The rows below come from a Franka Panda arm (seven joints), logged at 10 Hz.
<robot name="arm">
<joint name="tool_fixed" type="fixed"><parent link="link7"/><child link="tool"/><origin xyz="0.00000 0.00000 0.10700" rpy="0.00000 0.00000 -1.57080"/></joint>
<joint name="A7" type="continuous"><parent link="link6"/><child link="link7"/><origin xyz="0.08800 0.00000 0.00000" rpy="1.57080 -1.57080 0.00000"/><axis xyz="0 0 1"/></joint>
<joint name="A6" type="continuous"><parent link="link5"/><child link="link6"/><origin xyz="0.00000 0.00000 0.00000" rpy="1.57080 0.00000 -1.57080"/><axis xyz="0 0 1"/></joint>
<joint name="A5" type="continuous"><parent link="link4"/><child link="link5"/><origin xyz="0.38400 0.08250 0.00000" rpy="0.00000 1.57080 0.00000"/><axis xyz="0 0 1"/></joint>
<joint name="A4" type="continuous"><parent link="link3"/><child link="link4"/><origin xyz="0.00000 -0.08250 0.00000" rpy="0.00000 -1.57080 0.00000"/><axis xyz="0 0 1"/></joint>
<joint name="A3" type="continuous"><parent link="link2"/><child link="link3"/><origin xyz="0.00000 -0.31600 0.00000" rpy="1.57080 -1.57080 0.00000"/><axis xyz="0 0 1"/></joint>
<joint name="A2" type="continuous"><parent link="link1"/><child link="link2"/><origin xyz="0.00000 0.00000 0.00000" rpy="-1.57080 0.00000 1.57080"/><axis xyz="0 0 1"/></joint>
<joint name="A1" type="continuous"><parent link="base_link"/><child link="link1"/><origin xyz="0.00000 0.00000 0.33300" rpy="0.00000 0.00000 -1.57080"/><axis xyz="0 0 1"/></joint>
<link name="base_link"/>
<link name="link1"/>
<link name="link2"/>
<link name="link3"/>
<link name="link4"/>
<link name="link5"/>
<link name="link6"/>
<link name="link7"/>
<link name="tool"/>
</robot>
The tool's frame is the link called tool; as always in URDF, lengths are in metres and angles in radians. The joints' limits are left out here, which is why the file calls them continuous.
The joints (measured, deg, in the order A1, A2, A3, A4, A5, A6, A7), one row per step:
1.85 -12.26 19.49 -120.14 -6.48 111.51 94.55
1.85 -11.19 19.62 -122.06 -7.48 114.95 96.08
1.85 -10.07 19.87 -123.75 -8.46 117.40 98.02
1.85 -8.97 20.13 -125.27 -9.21 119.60 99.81
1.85 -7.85 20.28 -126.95 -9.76 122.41 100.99
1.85 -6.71 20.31 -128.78 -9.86 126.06 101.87
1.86 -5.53 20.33 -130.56 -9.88 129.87 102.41
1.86 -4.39 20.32 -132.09 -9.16 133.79 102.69
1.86 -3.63 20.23 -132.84 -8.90 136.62 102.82
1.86 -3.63 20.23 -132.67 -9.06 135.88 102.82
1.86 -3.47 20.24 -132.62 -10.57 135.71 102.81
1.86 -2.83 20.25 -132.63 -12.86 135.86 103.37
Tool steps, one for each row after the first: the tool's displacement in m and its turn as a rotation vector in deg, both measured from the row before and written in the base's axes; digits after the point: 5 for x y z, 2 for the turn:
0.00397 0.00070 -0.01937 -0.11 -0.79 -0.54
0.00175 0.00117 -0.01949 -0.31 -0.10 -0.92
0.00077 0.00147 -0.01829 -0.13 0.05 -0.83
0.00060 0.00105 -0.01870 0.23 -0.15 -0.29
0.00062 0.00090 -0.01860 0.94 -0.52 -0.17
0.00006 0.00105 -0.01801 1.09 -0.57 0.13
0.00030 0.00135 -0.01523 1.78 -0.69 -0.13
0.00159 0.00072 -0.00745 1.21 -0.96 0.02
-0.00026 -0.00043 0.00007 -0.39 0.45 0.00
0.00022 -0.00025 -0.00120 -1.16 -0.16 0.95
0.00081 -0.00015 -0.00513 -1.50 -0.18 0.95

